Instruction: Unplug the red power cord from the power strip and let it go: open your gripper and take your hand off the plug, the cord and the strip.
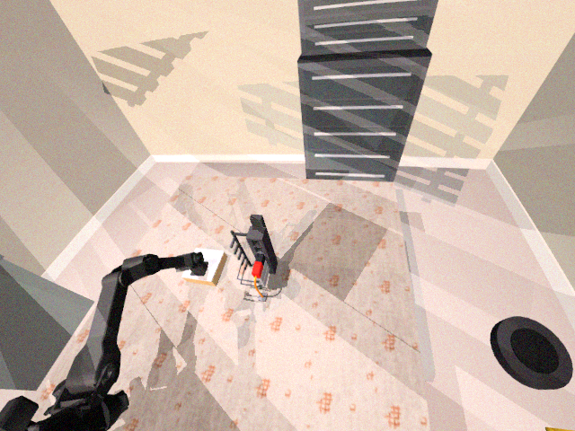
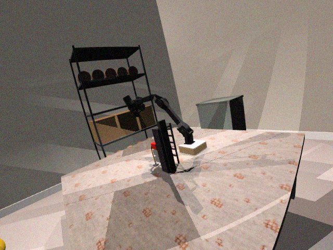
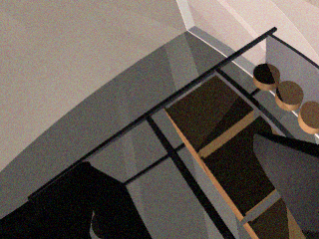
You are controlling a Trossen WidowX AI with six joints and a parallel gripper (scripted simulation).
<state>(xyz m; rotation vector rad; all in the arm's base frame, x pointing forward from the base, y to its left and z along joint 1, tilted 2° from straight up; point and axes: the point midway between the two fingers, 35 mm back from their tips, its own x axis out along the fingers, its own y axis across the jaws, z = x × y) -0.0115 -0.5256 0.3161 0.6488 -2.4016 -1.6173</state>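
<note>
Now: gripper tip 340 mm short of the red plug, 520 mm to the right of it and 210 mm above it.
</note>
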